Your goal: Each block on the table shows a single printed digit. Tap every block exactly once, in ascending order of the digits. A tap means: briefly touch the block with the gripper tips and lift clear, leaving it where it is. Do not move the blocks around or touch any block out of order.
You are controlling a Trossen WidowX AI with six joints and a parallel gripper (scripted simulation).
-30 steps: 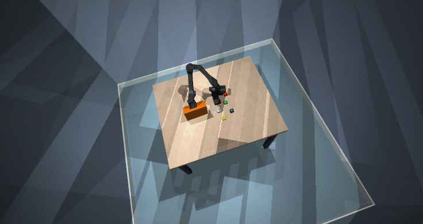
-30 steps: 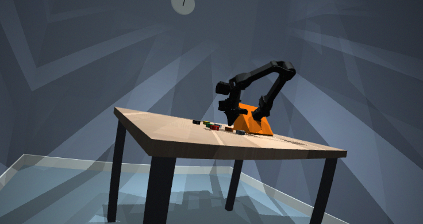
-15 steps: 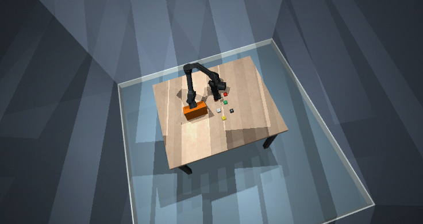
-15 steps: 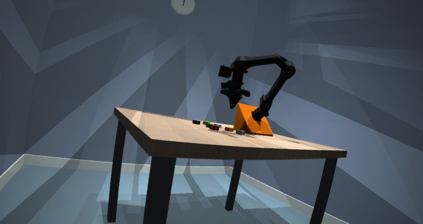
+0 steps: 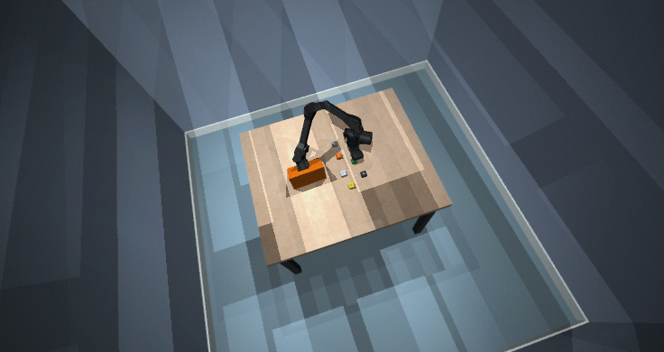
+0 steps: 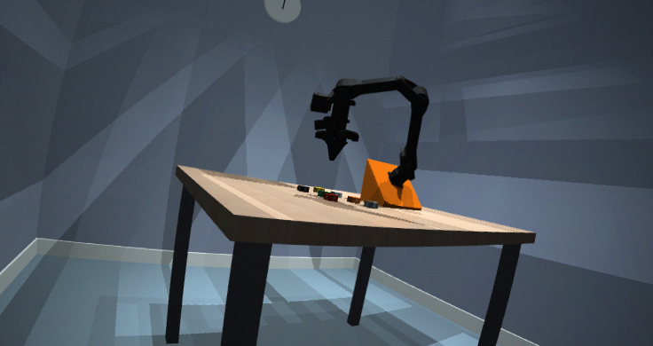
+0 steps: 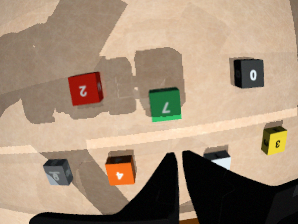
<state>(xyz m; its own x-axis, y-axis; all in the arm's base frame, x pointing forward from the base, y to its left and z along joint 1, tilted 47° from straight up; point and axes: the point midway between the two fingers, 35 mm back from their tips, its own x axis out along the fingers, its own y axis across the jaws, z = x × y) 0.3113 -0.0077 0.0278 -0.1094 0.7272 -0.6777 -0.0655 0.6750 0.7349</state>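
The green block lies 120 mm below my gripper tip. The rest, counted from my gripper tip: red block (30 mm ahead, 90 mm to the left, 120 mm below); then white block (80 mm behind, 70 mm to the right, 120 mm below); then orange block (80 mm behind, 60 mm to the left, 120 mm below).
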